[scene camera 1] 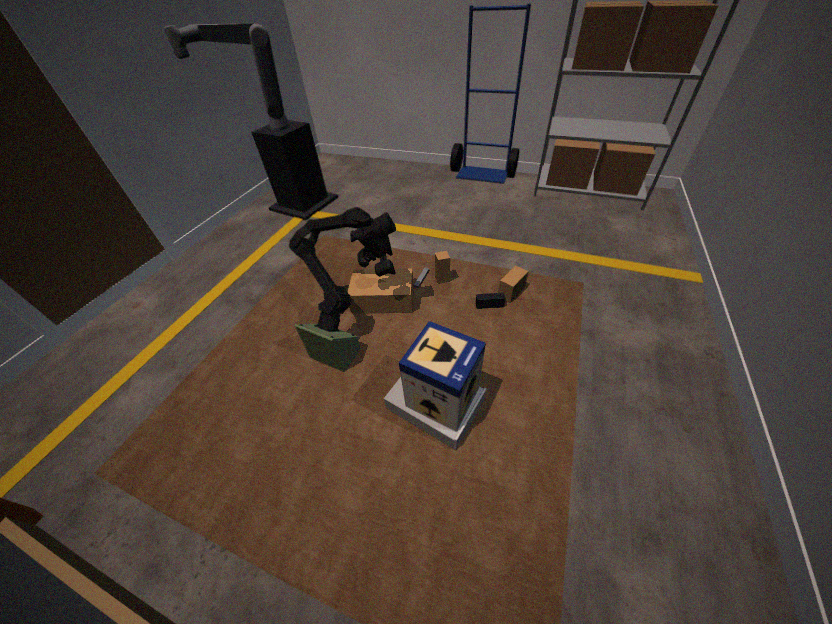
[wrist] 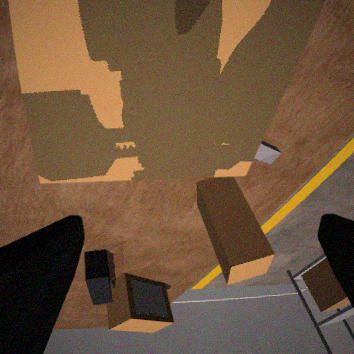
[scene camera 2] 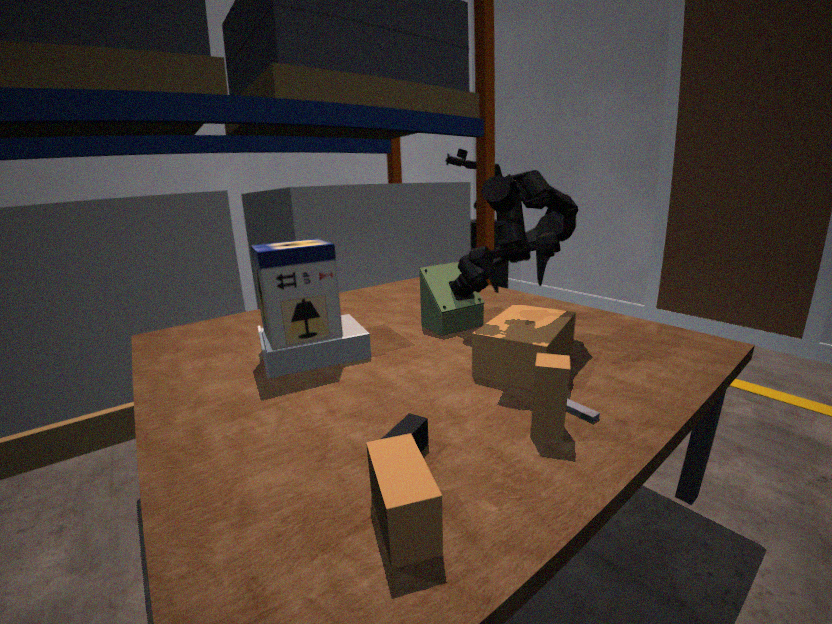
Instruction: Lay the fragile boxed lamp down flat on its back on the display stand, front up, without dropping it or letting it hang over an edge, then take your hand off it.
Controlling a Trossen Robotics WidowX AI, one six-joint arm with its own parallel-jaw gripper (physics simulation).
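Frame: origin at the arm's base, x ahead, y left, z up, level; centimetres.
Where they show: gripper, fingertip midpoint: [scene camera 1: 393, 264] [wrist: 203, 226] [scene camera 2: 518, 289]; arm's base, origin of the base link: [scene camera 1: 326, 328] [scene camera 2: 461, 290].
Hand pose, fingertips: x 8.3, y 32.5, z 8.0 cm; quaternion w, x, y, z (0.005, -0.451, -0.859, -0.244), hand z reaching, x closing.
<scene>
Things, the pixels of their top centre, and the offset from my fingertips.
- large tan carton, middle of its top: [scene camera 2: 528, 321] [scene camera 1: 380, 281] dx -5.6, dy -2.3, dz -9.0 cm
- slim block, middle of its top: [wrist: 249, 269] [scene camera 2: 552, 360] [scene camera 1: 442, 255] dx +11.0, dy +20.3, dz -6.0 cm
- tan block, middle of its top: [scene camera 2: 400, 466] [wrist: 142, 325] [scene camera 1: 514, 275] dx +40.7, dy +25.3, dz -10.1 cm
- black block, middle of its top: [scene camera 2: 399, 433] [wrist: 99, 292] [scene camera 1: 490, 296] dx +35.4, dy +14.0, dz -14.0 cm
- grey bar, middle of its top: [scene camera 2: 565, 401] [scene camera 1: 421, 276] dx +2.4, dy +16.7, dz -17.8 cm
The boxed lamp [scene camera 1: 436, 382] [scene camera 2: 302, 302] rests on the low pale display stand [scene camera 1: 395, 397] [scene camera 2: 319, 357]. It is taller than wide. Its blue-edged face with a large lamp picture points up. On a side face in scene camera 2 a small lamp picture is upright, while the arrows point sideways. Stand surface shows beside the box; whether any box edge overhangs is not clear. My gripper [scene camera 1: 375, 263] [scene camera 2: 518, 286] [wrist: 203, 226] is open and empty, well away from the boxed lamp and above the large tan carton. The boxed lamp does not show in the wrist view.
The large tan carton [scene camera 1: 381, 304] [scene camera 2: 505, 359] [wrist: 165, 115] is beside my green base [scene camera 1: 329, 349] [scene camera 2: 450, 319]. A slim block [scene camera 1: 442, 267] [scene camera 2: 551, 403], another tan block [scene camera 1: 514, 280] [scene camera 2: 406, 517], a black block [scene camera 1: 489, 300] [wrist: 100, 275] and a grey bar [scene camera 1: 421, 276] [scene camera 2: 583, 410] lie on the table.
</scene>
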